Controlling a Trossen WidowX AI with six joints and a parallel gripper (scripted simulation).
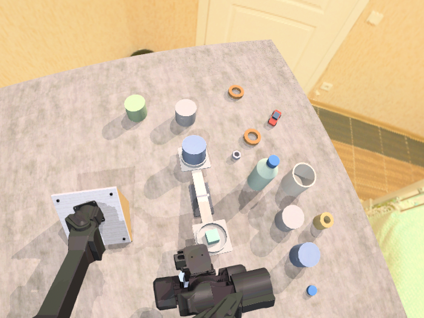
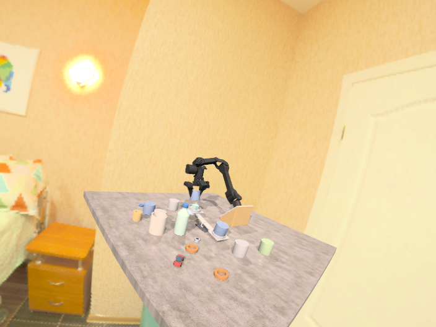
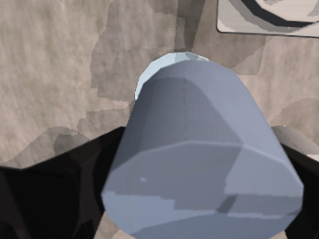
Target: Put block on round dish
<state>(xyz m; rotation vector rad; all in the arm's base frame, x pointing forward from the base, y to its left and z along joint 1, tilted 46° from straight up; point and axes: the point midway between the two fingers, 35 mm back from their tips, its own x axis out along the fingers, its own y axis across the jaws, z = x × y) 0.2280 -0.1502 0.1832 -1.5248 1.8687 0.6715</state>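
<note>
The pale teal block lies 90 mm to the left of my gripper tip, 70 mm ahead of it and 30 mm below it. From my gripper tip the other things lie so: nut 330 mm to the left, 240 mm ahead, 110 mm below; balance beam 220 mm to the left, 90 mm ahead, 80 mm below; round pale blue dish 120 mm below, 10 mm to the right, 10 mm behind.
</note>
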